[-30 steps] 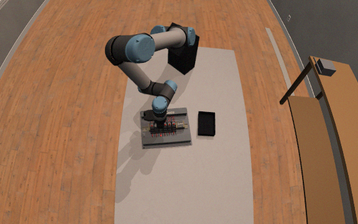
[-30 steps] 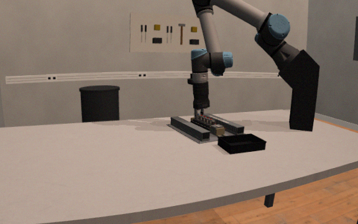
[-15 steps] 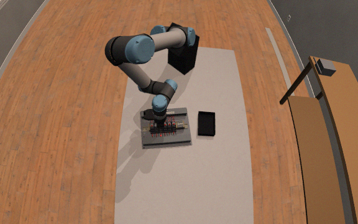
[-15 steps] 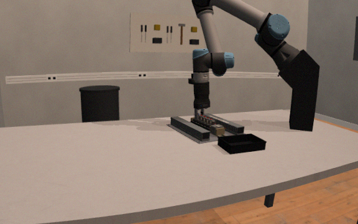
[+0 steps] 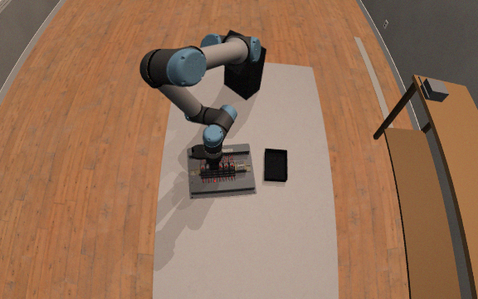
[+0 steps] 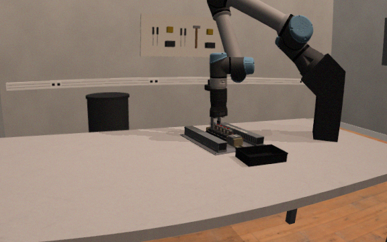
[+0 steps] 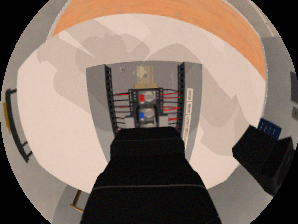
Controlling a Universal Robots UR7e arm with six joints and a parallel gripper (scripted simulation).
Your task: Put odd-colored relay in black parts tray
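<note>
My gripper is now 30 mm to the left of the red-button relay, 10 mm past it and 10 mm above it. Also, from my hand: grey relay panel: 60 mm to the left, 40 mm below, 10 mm ahead; black parts tray: 330 mm to the left, 50 mm ahead, 40 mm below.
</note>
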